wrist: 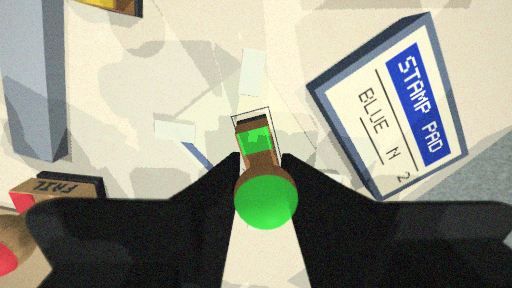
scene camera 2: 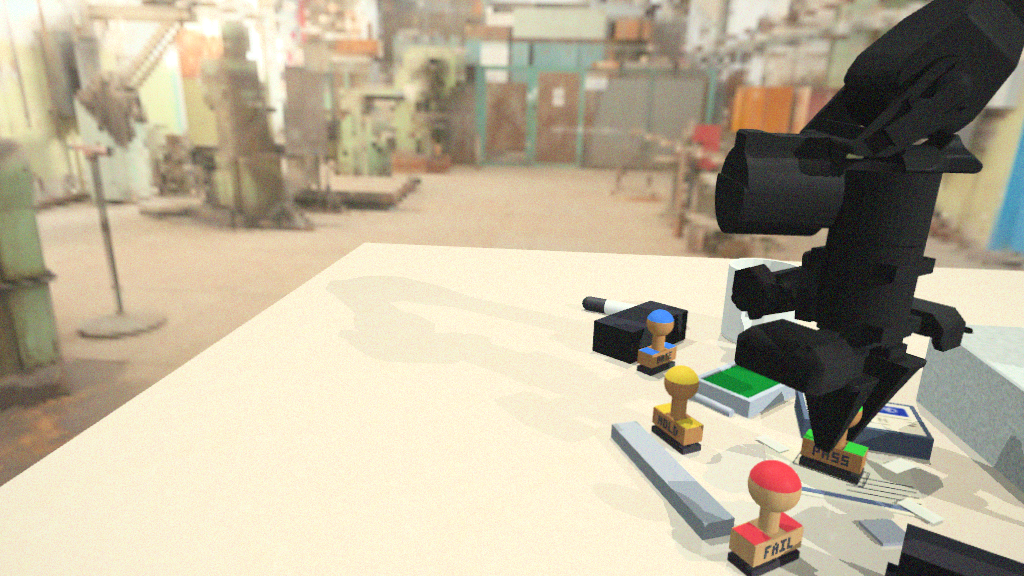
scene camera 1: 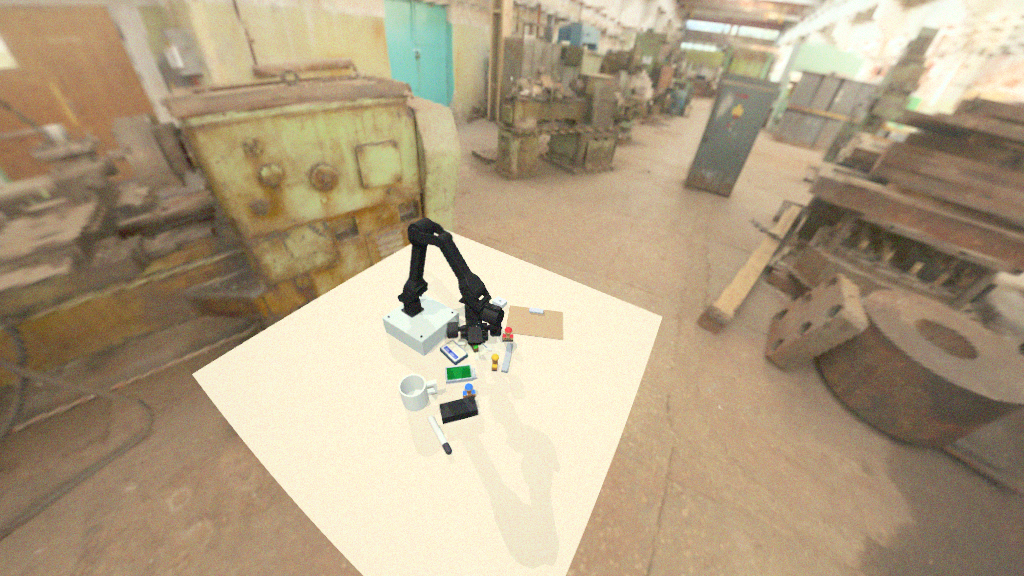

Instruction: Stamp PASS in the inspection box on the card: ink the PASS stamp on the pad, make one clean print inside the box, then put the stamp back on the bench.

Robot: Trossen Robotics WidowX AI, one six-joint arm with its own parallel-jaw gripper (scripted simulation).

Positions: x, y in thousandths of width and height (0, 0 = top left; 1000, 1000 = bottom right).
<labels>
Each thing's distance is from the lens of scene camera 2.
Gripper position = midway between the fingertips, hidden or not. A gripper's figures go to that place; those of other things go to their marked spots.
my gripper (scene camera 2: 814, 773): 55 cm
PASS stamp (scene camera 2: 827, 801): 54 cm
</labels>
